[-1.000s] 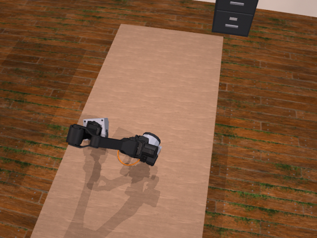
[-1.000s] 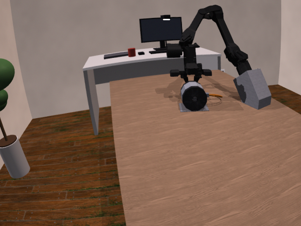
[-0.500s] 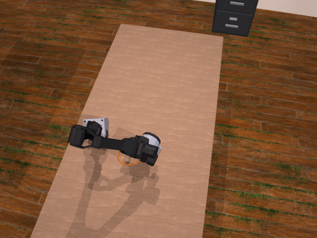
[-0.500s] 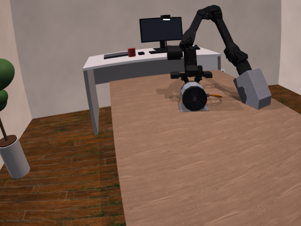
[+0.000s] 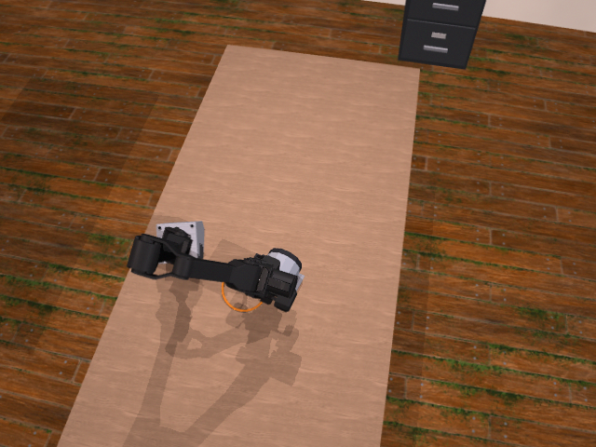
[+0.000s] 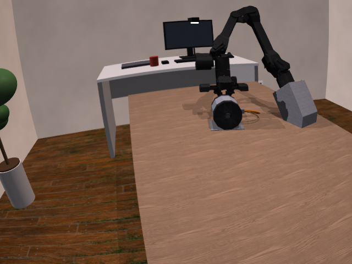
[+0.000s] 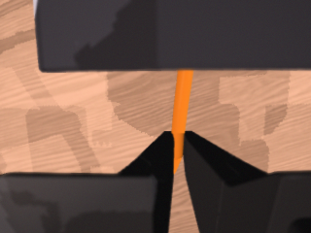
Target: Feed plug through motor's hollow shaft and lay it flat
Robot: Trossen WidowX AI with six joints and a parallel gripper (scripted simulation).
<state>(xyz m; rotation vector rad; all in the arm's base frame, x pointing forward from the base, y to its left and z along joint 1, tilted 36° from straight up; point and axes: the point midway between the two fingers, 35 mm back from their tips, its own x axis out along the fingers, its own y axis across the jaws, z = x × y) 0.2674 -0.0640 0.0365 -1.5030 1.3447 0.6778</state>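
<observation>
Now: hand 30 mm short of the grey plug, 110 mm to the right of it and 10 mm above it.
</observation>
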